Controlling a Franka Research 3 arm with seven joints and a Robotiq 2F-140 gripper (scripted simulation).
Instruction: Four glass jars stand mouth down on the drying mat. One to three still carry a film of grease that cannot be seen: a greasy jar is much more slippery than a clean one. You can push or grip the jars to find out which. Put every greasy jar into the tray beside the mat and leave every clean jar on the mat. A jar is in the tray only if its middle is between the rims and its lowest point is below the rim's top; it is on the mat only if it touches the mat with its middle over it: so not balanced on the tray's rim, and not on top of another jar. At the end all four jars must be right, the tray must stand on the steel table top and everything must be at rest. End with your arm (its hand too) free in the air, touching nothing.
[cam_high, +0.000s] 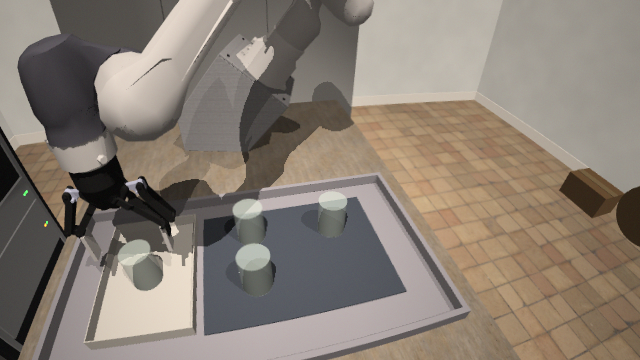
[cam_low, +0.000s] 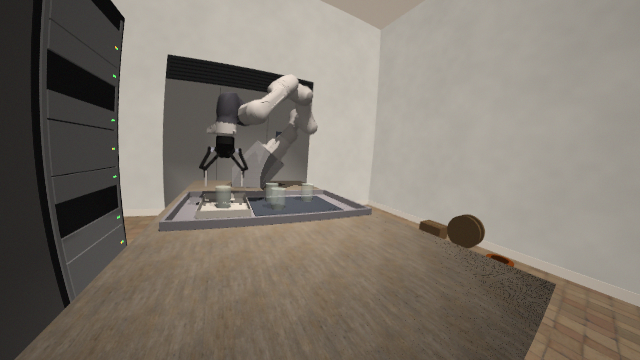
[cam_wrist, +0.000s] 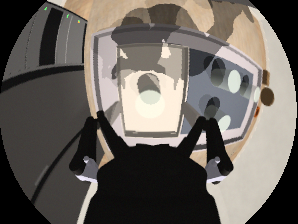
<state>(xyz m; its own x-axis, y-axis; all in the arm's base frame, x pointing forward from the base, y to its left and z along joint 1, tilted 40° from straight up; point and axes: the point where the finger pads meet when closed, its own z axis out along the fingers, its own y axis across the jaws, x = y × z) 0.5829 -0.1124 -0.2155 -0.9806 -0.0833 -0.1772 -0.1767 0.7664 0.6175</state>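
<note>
The cream tray is 100 mm below my hand and 10 mm behind it. Also, from my hand: dark drying mat (320 mm to the left, 100 mm below, 60 mm behind); rimmed steel table top (210 mm to the left, 110 mm below, 30 mm behind).
</note>
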